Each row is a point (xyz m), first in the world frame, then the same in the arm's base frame.
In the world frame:
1: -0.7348 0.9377 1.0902
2: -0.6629 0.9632 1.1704
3: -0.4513 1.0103 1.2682
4: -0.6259 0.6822 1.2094
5: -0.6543 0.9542 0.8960
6: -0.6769 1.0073 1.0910
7: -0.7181 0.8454 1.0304
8: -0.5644 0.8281 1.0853
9: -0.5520 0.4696 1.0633
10: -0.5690 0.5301 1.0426
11: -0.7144 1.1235 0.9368
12: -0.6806 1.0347 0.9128
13: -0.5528 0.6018 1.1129
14: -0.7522 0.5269 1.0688
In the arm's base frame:
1: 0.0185 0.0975 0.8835
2: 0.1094 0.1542 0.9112
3: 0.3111 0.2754 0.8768
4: 0.2505 -0.0947 0.9077
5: -0.0299 0.1101 0.6786
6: 0.0412 0.1806 0.8556
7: 0.0289 0.0070 0.8197
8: 0.1834 0.0442 0.7785
9: 0.2975 -0.2937 0.7339
10: 0.2535 -0.2445 0.7295
11: -0.1093 0.2577 0.7551
12: -0.0673 0.1806 0.7116
13: 0.2809 -0.1622 0.7826
14: 0.1268 -0.2986 0.8532

